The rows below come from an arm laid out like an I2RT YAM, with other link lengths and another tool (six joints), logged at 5 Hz.
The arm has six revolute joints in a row. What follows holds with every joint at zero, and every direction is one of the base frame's.
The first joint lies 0.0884 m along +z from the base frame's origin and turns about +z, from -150 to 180 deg.
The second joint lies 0.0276 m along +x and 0.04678 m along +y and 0.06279 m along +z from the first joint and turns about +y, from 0 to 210 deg.
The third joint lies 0.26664 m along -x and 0.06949 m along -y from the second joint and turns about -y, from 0 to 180 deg.
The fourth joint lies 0.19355 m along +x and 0.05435 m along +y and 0.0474 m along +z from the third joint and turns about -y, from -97 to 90 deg.
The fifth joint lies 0.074 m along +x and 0.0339 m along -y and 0.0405 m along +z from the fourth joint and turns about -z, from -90 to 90 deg.
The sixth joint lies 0.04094 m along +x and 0.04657 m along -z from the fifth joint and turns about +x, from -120 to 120 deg.
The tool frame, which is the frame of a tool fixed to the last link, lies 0.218 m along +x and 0.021 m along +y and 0.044 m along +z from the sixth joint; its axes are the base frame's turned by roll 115.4, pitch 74.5 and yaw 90 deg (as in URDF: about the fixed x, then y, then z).
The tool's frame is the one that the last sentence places.
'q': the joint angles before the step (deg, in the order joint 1, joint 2, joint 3, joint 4, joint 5, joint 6). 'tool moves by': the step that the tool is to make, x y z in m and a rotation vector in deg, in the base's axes. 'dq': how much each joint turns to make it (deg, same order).
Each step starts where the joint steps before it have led.
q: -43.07 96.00 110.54 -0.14 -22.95 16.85
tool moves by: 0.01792 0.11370 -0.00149 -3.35 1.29 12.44
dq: 9.55 -6.39 -6.31 -0.22 -3.66 -2.86
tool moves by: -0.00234 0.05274 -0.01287 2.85 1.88 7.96
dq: 3.77 -3.94 -4.57 -1.18 -3.75 2.69
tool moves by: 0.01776 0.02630 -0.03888 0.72 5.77 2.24
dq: 4.53 -0.51 -2.16 -5.13 1.94 -2.71
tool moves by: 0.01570 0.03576 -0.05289 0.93 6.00 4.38
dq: 4.56 -0.58 -6.19 -1.08 0.11 -1.69
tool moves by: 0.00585 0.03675 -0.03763 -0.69 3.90 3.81
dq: 4.48 -0.71 -4.81 -0.36 0.78 -2.09
